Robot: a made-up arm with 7 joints.
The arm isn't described. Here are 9 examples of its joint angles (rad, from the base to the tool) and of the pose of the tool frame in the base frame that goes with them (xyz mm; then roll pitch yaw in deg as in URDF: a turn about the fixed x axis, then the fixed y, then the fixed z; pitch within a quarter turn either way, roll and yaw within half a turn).
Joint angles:
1: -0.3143 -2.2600 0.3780 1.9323 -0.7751 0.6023 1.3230
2: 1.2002 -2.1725 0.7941 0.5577 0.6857 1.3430 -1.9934
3: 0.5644 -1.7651 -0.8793 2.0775 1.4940 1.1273 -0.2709
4: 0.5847 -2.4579 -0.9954 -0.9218 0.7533 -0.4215 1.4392
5: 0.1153 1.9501 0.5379 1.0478 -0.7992 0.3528 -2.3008
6: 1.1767 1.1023 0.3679 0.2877 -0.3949 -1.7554 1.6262
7: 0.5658 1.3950 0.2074 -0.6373 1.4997 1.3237 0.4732
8: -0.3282 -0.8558 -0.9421 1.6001 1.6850 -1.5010 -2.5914
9: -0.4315 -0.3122 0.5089 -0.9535 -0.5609 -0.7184 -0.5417
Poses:
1: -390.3 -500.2 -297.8 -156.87 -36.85 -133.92
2: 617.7 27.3 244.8 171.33 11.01 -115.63
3: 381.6 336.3 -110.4 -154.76 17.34 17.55
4: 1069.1 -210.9 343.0 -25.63 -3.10 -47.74
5: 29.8 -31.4 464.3 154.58 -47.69 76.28
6: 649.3 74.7 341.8 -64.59 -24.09 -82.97
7: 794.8 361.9 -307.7 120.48 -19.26 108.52
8: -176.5 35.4 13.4 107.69 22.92 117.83
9: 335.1 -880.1 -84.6 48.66 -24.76 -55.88
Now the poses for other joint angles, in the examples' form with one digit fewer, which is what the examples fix.
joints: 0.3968 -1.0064 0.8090 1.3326 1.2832 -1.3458 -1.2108
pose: 434 196 405 172.1 -45.6 56.5
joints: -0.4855 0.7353 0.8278 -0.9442 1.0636 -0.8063 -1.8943
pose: 275 -444 -627 -1.8 40.4 -44.5
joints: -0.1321 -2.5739 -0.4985 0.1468 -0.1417 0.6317 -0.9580
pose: -2 -749 -178 139.0 -23.7 -153.8
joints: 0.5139 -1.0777 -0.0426 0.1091 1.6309 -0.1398 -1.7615
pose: 321 -287 489 -119.0 -37.4 -68.3
